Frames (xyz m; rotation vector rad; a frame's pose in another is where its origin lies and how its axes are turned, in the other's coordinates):
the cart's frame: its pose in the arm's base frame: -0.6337 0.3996 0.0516 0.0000 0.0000 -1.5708
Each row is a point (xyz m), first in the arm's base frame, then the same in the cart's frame.
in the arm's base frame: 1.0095 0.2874 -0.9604
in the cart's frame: 0.1122 1.6432 -1.0120
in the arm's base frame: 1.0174 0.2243 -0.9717
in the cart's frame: 0.1753 1.6511 -1.0233
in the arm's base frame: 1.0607 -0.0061 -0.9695
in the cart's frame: 0.4057 1.6944 -1.0211
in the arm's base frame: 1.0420 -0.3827 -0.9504
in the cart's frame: 0.7823 1.6757 -1.0020
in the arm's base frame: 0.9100 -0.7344 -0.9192
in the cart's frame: 1.1340 1.5437 -0.9708
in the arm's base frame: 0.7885 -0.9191 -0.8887
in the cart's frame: 1.3187 1.4222 -0.9403
